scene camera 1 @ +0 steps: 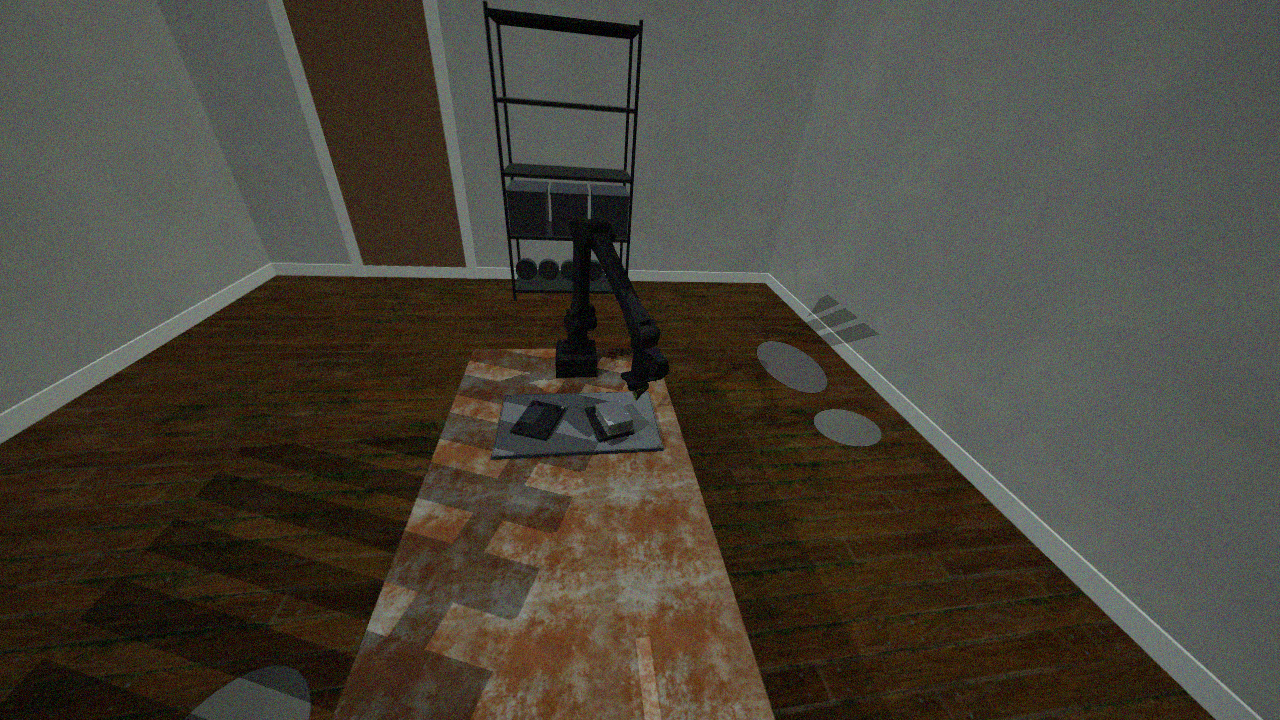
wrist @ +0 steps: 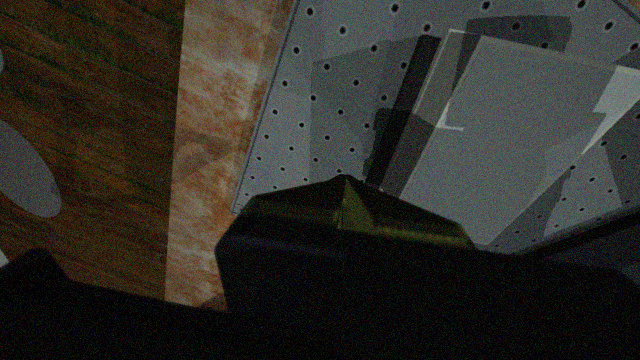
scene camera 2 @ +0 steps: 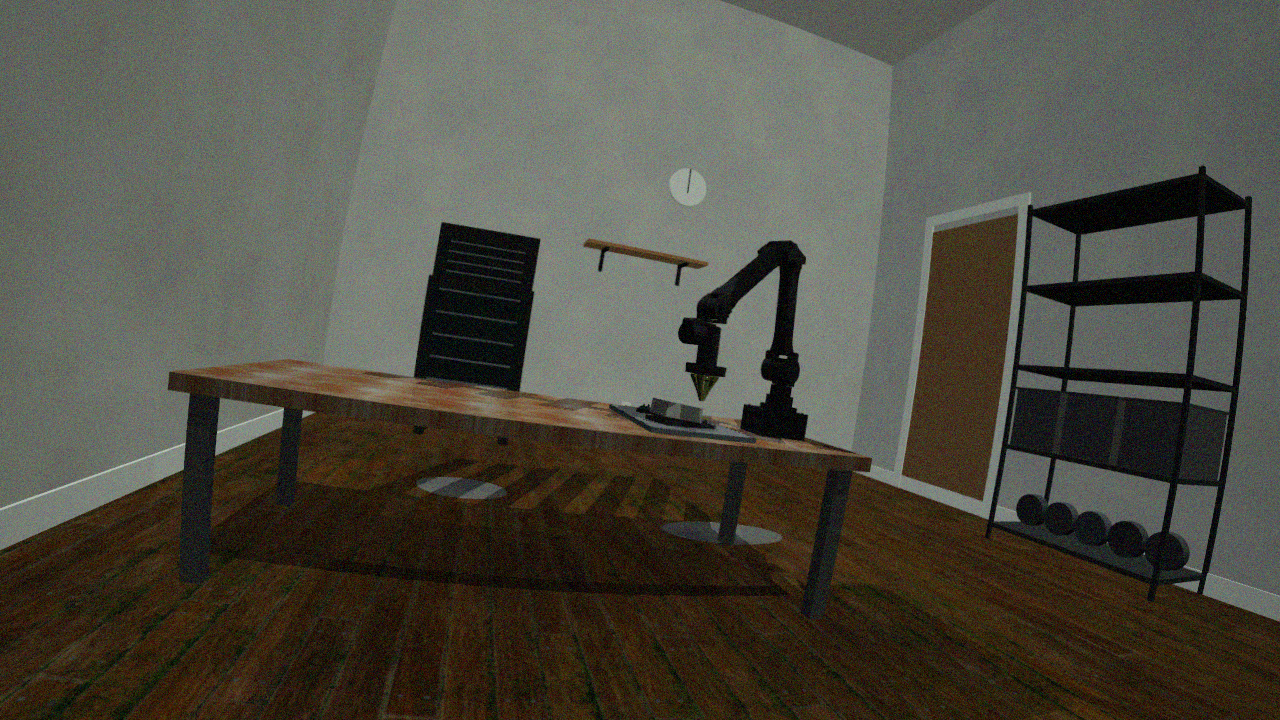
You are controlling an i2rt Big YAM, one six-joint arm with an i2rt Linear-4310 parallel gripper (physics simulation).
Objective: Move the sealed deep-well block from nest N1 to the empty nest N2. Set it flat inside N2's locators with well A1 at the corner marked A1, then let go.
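Places are measured from the arm's base along level axes (x back, y right, z up), in metres.
Where they show: gripper, fingertip midpoint: (scene camera 1: 635,399) (wrist: 343,185) (scene camera 2: 701,400); arm's base, origin of the base link: (scene camera 1: 577,348) (scene camera 2: 777,410).
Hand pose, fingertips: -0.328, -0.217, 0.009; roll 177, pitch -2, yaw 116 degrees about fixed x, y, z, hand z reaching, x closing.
Note:
Things, the pixels of their top centre, and the offset from my fingertips, as dx, dy, dz. Level surfaces: height alone.
- sealed deep-well block, middle of its top: (wrist: 493,174) (scene camera 2: 678,401) (scene camera 1: 614,410) -0.047, +0.072, -0.014
- dark nest N1, middle of its top: (wrist: 455,172) (scene camera 2: 680,416) (scene camera 1: 609,417) -0.029, +0.087, -0.057
- empty nest N2, middle of its top: (wrist: 614,279) (scene camera 1: 538,415) -0.030, +0.320, -0.057
- rusty-patterned table, its level: dz -0.092
The sealed deep-well block (scene camera 1: 615,417) (scene camera 2: 677,410) (wrist: 500,130), pale grey, sits at the dark nest N1 (scene camera 1: 597,427) (wrist: 399,112), on the right side of the grey perforated board in scene camera 1. Whether it lies fully flat there is too small to tell. The empty nest N2 (scene camera 1: 537,419) is a dark, low rectangle on the board's left side. My gripper (scene camera 1: 639,394) (scene camera 2: 702,399) (wrist: 343,185) is shut and empty, pointing down above the board beside the block, on the robot-base side. The A1 marks cannot be read.
The grey board (scene camera 1: 519,447) (wrist: 325,115) lies on the rusty-patterned table (scene camera 1: 617,573) (scene camera 2: 358,389). The robot base (scene camera 1: 576,360) (scene camera 2: 774,420) stands close behind the board. A black shelf rack (scene camera 1: 563,23) (scene camera 2: 1127,204) stands beyond the table.

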